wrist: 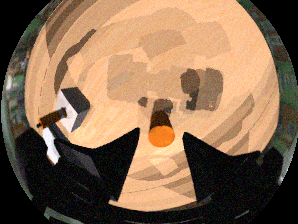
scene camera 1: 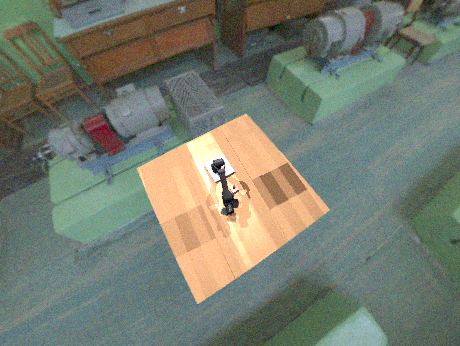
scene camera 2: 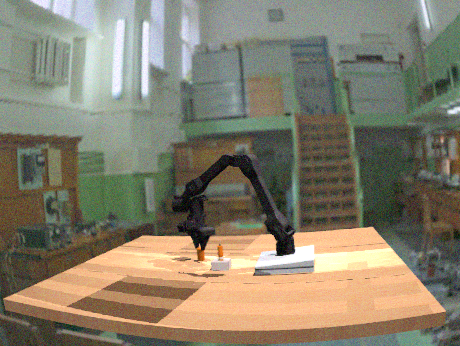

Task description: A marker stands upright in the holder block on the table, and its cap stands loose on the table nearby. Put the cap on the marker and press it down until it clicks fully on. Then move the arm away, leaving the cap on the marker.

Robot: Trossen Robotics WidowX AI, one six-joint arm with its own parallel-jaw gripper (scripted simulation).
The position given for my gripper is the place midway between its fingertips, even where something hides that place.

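Note:
Scene camera 2: my gripper [scene camera 2: 199, 249]. Wrist view: gripper [wrist: 162, 133], orange cap [wrist: 160, 134].

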